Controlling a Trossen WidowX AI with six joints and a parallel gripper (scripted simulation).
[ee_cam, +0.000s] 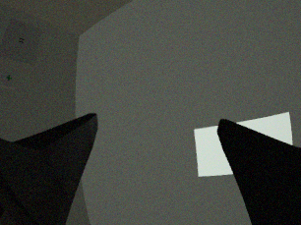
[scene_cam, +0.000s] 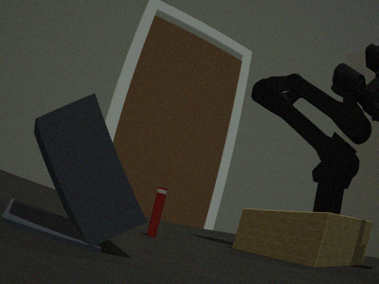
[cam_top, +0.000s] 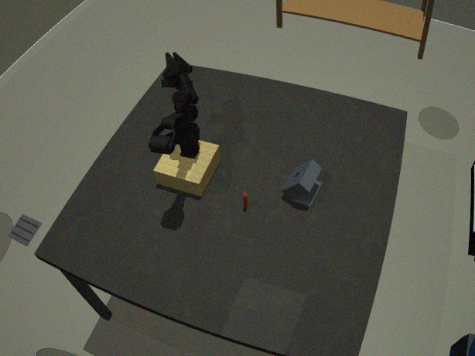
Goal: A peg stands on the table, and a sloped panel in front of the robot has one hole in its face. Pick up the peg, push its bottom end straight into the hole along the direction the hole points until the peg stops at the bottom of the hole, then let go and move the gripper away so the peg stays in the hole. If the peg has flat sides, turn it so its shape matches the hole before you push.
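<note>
The red peg lies 400 mm below my gripper tip, 360 mm ahead of it and 300 mm to the right of it. Round my gripper tip: sloped panel: 550 mm ahead, 400 mm below, 180 mm to the right; flat grey foot: 570 mm ahead, 460 mm below, 180 mm to the right.
</note>
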